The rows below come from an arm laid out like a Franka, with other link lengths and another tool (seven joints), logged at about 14 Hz.
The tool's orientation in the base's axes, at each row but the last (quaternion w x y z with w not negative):
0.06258, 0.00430, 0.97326, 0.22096
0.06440, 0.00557, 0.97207, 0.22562
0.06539, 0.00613, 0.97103, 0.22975
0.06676, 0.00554, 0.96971, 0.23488
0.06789, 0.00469, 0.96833, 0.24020
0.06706, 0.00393, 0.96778, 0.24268
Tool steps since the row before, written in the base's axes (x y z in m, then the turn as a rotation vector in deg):
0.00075, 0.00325, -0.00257, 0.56, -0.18, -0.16
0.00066, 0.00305, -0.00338, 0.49, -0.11, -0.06
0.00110, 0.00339, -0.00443, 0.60, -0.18, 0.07
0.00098, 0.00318, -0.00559, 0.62, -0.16, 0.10
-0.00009, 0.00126, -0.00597, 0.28, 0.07, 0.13
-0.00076, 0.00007, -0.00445, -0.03, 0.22, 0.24
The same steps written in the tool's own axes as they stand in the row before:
-0.00032, 0.00181, 0.00379, -0.54, -0.24, 0.14
-0.00012, 0.00124, 0.00443, -0.48, -0.13, 0.07
-0.00040, 0.00103, 0.00558, -0.61, -0.14, -0.06
-0.00013, 0.00026, 0.00650, -0.63, -0.11, -0.08
0.00091, -0.00166, 0.00580, -0.29, 0.12, -0.04
0.00133, -0.00201, 0.00382, 0.01, 0.31, -0.11

